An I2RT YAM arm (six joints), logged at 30 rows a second.
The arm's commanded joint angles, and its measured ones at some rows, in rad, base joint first. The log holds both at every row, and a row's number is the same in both.
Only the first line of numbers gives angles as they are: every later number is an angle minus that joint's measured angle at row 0.
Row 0, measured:
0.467 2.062 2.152 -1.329 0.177 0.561
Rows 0 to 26, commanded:
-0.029 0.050 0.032 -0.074 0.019 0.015
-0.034 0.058 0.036 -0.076 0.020 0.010
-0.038 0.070 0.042 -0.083 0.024 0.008
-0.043 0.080 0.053 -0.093 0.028 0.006
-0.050 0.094 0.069 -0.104 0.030 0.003
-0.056 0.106 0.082 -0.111 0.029 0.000
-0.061 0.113 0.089 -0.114 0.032 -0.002
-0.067 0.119 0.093 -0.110 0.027 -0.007
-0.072 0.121 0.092 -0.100 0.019 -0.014
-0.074 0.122 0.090 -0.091 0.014 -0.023
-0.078 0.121 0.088 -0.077 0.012 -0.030
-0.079 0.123 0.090 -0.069 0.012 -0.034
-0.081 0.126 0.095 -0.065 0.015 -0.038
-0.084 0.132 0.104 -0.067 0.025 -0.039
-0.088 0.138 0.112 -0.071 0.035 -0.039
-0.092 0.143 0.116 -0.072 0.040 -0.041
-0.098 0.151 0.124 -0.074 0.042 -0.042
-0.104 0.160 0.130 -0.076 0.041 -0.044
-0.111 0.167 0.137 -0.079 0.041 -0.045
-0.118 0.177 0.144 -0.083 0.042 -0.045
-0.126 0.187 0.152 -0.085 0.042 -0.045
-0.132 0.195 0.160 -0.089 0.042 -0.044
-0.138 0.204 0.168 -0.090 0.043 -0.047
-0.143 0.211 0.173 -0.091 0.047 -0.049
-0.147 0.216 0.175 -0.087 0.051 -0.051
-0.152 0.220 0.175 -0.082 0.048 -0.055
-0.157 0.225 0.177 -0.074 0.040 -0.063
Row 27, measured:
-0.143 0.202 0.147 -0.053 0.020 -0.048
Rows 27 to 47, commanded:
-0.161 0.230 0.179 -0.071 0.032 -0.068
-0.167 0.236 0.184 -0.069 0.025 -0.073
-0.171 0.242 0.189 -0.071 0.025 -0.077
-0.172 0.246 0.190 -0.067 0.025 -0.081
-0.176 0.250 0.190 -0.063 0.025 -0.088
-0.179 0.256 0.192 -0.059 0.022 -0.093
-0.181 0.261 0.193 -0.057 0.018 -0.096
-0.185 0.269 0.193 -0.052 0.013 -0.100
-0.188 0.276 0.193 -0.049 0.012 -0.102
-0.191 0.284 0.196 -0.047 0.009 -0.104
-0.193 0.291 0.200 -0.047 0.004 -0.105
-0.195 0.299 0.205 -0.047 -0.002 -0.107
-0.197 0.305 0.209 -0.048 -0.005 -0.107
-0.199 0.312 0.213 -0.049 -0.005 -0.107
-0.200 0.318 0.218 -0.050 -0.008 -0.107
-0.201 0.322 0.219 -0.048 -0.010 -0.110
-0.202 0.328 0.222 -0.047 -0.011 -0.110
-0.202 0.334 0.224 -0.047 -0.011 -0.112
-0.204 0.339 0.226 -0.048 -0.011 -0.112
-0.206 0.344 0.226 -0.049 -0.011 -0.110
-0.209 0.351 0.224 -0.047 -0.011 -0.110
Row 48, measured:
-0.196 0.325 0.194 -0.029 -0.004 -0.110
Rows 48 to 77, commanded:
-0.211 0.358 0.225 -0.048 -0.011 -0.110
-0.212 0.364 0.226 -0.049 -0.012 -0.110
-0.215 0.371 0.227 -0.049 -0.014 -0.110
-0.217 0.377 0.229 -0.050 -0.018 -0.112
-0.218 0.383 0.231 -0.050 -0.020 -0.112
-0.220 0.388 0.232 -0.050 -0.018 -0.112
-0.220 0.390 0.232 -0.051 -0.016 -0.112
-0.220 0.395 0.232 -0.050 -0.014 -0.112
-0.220 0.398 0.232 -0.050 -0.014 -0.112
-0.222 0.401 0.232 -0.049 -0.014 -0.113
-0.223 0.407 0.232 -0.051 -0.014 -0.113
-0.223 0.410 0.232 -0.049 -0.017 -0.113
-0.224 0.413 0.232 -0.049 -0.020 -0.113
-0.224 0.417 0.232 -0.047 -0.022 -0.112
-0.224 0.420 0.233 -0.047 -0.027 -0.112
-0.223 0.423 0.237 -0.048 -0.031 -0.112
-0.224 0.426 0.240 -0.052 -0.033 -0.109
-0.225 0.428 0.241 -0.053 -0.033 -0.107
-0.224 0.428 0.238 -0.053 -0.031 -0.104
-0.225 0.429 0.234 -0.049 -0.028 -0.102
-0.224 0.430 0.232 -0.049 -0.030 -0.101
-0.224 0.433 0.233 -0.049 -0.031 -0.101
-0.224 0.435 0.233 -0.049 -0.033 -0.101
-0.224 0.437 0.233 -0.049 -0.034 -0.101
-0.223 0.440 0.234 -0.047 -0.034 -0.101
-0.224 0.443 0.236 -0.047 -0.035 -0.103
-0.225 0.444 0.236 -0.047 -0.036 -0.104
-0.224 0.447 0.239 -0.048 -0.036 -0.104
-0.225 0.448 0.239 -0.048 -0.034 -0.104
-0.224 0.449 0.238 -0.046 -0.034 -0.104
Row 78, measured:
-0.218 0.420 0.209 -0.029 -0.025 -0.111
